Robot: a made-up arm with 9 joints.
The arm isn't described. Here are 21 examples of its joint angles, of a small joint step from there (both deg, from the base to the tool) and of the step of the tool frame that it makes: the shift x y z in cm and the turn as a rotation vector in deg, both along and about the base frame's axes.
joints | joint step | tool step
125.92 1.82 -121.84 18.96 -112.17 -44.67 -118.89 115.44 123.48 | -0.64 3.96 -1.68 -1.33 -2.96 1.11 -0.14 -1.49 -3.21 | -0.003 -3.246 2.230 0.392 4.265 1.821
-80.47 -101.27 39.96 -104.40 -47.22 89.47 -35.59 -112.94 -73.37 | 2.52 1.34 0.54 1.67 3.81 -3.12 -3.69 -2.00 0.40 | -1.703 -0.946 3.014 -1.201 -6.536 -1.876
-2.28 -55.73 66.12 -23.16 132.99 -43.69 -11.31 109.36 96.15 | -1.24 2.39 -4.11 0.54 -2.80 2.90 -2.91 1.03 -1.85 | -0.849 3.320 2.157 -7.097 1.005 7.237
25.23 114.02 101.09 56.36 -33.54 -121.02 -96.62 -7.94 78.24 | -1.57 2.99 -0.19 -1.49 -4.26 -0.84 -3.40 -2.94 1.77 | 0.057 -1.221 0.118 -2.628 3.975 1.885
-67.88 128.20 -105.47 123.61 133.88 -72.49 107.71 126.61 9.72 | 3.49 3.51 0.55 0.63 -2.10 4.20 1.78 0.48 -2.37 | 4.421 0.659 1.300 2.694 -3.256 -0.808
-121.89 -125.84 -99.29 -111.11 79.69 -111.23 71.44 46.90 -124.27 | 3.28 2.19 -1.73 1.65 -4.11 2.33 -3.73 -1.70 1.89 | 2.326 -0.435 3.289 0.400 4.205 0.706
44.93 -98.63 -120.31 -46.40 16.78 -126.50 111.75 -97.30 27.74 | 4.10 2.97 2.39 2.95 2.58 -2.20 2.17 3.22 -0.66 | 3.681 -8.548 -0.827 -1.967 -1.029 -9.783
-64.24 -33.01 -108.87 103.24 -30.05 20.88 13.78 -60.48 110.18 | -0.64 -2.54 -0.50 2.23 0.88 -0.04 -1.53 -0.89 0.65 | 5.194 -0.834 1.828 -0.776 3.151 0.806
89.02 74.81 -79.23 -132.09 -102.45 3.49 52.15 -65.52 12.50 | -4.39 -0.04 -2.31 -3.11 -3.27 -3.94 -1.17 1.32 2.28 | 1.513 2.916 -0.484 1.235 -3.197 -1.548
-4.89 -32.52 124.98 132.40 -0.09 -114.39 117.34 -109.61 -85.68 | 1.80 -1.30 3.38 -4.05 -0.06 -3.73 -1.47 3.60 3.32 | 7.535 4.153 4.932 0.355 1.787 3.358
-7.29 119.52 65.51 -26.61 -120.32 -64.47 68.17 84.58 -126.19 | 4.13 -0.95 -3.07 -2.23 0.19 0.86 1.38 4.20 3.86 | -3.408 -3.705 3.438 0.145 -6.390 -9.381
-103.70 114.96 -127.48 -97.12 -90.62 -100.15 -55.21 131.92 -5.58 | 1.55 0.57 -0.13 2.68 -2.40 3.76 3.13 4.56 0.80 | 4.212 1.793 0.072 -1.138 -3.399 -9.217
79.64 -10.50 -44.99 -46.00 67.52 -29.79 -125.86 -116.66 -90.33 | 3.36 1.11 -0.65 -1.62 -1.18 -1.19 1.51 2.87 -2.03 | 0.586 -3.531 -4.797 -0.444 2.446 -0.195
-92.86 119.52 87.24 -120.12 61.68 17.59 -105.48 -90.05 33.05 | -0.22 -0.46 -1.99 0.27 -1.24 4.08 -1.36 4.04 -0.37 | 0.511 -2.946 -1.448 -4.095 -6.043 -2.158
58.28 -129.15 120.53 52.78 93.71 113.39 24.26 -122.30 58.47 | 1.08 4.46 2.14 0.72 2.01 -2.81 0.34 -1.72 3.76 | 5.392 0.853 -0.136 -0.589 5.181 -3.259
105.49 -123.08 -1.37 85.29 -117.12 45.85 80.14 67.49 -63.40 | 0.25 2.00 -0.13 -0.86 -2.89 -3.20 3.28 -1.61 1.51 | 1.055 -2.504 0.269 1.193 5.022 1.243
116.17 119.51 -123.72 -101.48 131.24 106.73 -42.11 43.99 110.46 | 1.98 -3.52 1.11 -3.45 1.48 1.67 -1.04 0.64 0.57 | 1.519 -1.695 2.099 2.176 -3.796 -1.937
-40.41 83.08 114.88 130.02 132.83 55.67 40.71 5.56 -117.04 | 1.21 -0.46 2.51 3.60 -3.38 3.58 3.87 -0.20 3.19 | 3.374 -3.215 3.831 -1.344 -3.841 -0.739
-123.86 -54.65 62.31 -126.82 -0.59 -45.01 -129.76 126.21 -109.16 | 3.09 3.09 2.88 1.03 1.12 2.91 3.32 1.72 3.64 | 1.122 4.282 0.658 10.443 -3.382 -2.406
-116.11 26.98 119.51 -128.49 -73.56 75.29 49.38 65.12 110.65 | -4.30 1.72 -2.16 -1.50 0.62 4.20 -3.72 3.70 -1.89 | -3.582 -7.706 -4.945 -5.452 -4.805 7.233
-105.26 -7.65 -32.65 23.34 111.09 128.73 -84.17 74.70 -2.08 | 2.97 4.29 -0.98 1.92 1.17 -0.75 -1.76 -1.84 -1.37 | 0.358 0.552 0.203 1.454 -5.707 -3.122
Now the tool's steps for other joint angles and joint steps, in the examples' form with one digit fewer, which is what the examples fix.
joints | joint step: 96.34 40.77 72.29 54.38 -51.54 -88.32 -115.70 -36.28 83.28 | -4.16 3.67 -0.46 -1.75 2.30 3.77 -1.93 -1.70 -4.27
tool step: -4.40 0.24 -3.13 1.96 2.97 1.26
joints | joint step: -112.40 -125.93 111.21 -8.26 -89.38 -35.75 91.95 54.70 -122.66 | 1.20 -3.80 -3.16 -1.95 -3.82 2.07 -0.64 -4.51 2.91
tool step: -0.73 -0.23 -3.21 -1.44 13.36 3.39
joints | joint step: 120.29 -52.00 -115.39 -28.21 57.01 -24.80 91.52 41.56 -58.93 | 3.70 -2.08 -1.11 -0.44 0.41 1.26 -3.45 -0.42 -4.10
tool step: -3.92 0.25 -0.51 5.70 -1.42 0.79
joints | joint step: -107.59 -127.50 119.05 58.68 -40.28 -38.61 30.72 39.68 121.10 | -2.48 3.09 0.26 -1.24 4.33 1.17 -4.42 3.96 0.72
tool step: -1.92 -7.89 -3.05 6.76 0.27 -0.79
